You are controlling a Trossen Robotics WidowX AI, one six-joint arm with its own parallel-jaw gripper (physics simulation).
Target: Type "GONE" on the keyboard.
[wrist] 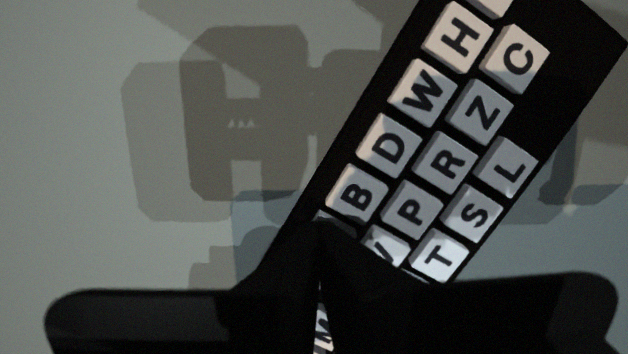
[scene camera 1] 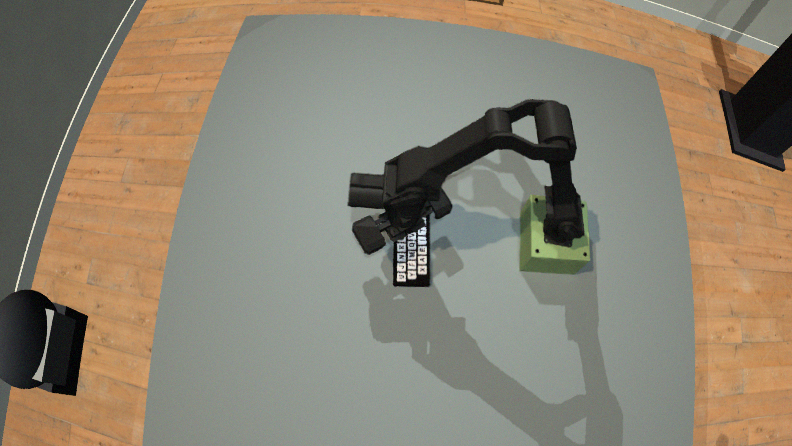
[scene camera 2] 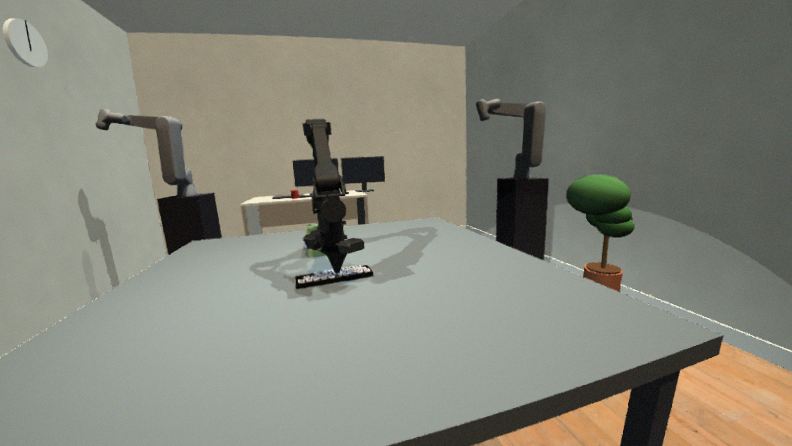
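Where they show: gripper, fingertip midpoint: (wrist: 317,233) (scene camera 1: 398,234) (scene camera 2: 337,272); arm's base at its link origin: (scene camera 1: 558,230).
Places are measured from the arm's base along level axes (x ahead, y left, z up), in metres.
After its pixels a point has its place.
Observation:
A black keyboard (scene camera 1: 411,283) {y 0.137, x 0.278, z -0.082 m} (scene camera 2: 300,284) {y -0.054, x 0.348, z -0.083 m} (wrist: 565,85) {y -0.051, x 0.288, z -0.083 m} with white letter keys lies flat on the table. My gripper (scene camera 1: 403,231) {y 0.045, x 0.322, z -0.070 m} (scene camera 2: 337,271) {y 0.045, x 0.322, z -0.070 m} (wrist: 317,233) {y 0.045, x 0.322, z -0.070 m} is shut and empty, pointing down. In the wrist view its tips are at a key right beside the B key (wrist: 357,194) {y 0.027, x 0.319, z -0.078 m}, in the same row; they cover most of that key and its letter is hidden. Whether the key is pressed down I cannot tell. The N key (scene camera 1: 401,257) {y 0.090, x 0.307, z -0.078 m} and E key (scene camera 1: 422,249) {y 0.065, x 0.269, z -0.077 m} show in the first scene view. The G and O keys are not readable.
The grey table (scene camera 1: 288,138) {y -0.145, x 0.617, z -0.096 m} (scene camera 2: 249,354) {y -0.104, x 0.625, z -0.095 m} bears the arm's green base block (scene camera 1: 554,264) {y 0.061, x -0.007, z -0.035 m} (scene camera 2: 313,249) {y -0.006, x 0.375, z 0.019 m}. Beyond the table stand two other arms on dark pedestals (scene camera 2: 191,221) (scene camera 2: 520,216), a desk with monitors (scene camera 2: 363,169), and a potted plant (scene camera 2: 598,193).

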